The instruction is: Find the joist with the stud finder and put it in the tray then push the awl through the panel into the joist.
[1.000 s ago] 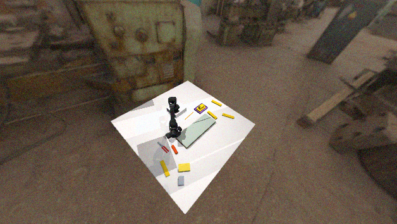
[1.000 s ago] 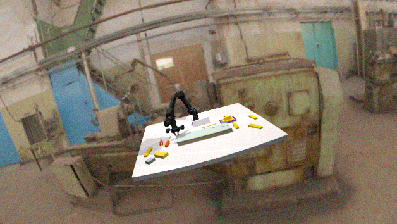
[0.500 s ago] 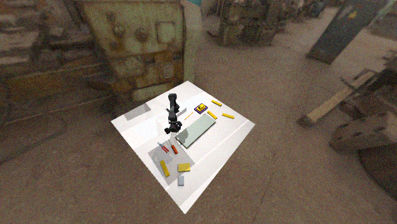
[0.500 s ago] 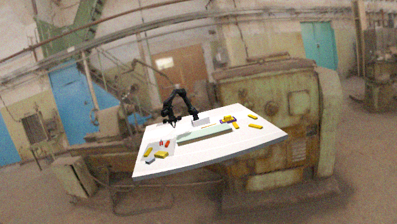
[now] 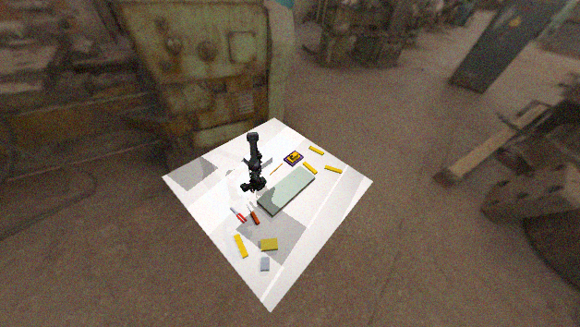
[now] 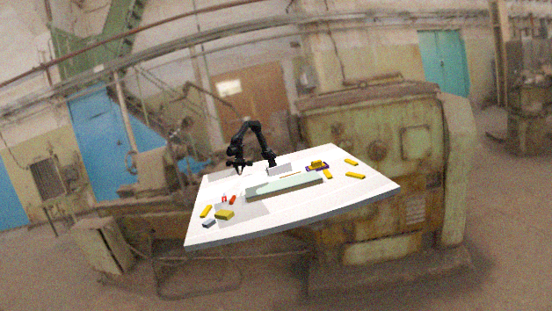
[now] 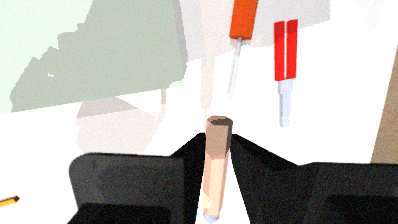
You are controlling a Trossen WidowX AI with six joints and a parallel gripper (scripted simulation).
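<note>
The awl lies 60 mm behind my gripper tip. Also, from my gripper tip: yellow block 350 mm ahead, 120 mm below, 110 mm to the right; thin pencil-like stick 350 mm to the left, 140 mm behind, 130 mm below; grey block 420 mm ahead, 210 mm to the right, 120 mm below.
</note>
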